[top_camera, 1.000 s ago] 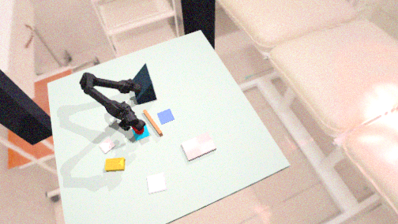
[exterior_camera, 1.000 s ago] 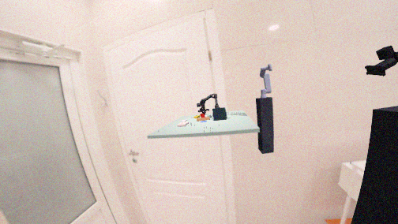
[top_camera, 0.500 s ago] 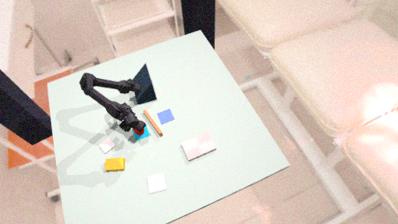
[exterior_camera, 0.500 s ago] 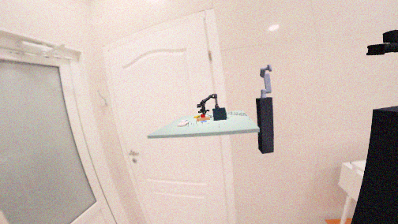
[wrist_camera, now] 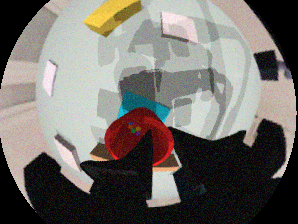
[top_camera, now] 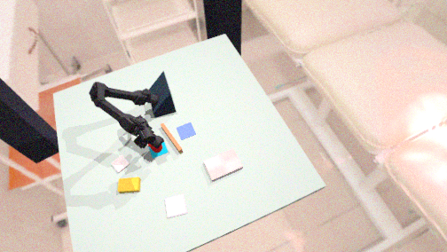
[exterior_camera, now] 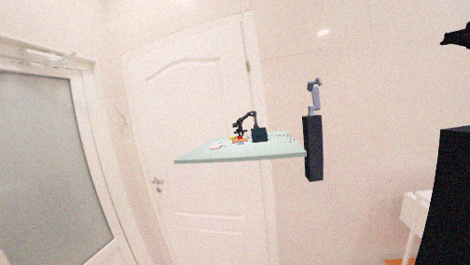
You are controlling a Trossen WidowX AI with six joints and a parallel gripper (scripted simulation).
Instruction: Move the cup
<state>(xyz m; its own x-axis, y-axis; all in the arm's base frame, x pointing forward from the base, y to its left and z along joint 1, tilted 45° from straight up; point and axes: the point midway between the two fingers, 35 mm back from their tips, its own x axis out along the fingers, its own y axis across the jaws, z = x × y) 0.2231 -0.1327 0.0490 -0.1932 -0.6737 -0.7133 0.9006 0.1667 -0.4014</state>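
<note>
Now: gripper tip 3 cm short of the red cup, 1 cm to the right of it and 1 cm above it. From my gripper tip the other things lie so: blue pad: 1 cm ahead, 20 cm to the left, 5 cm below; orange bar: 2 cm ahead, 11 cm to the left, 3 cm below; cyan pad: 3 cm ahead, 1 cm to the left, 5 cm below.
</note>
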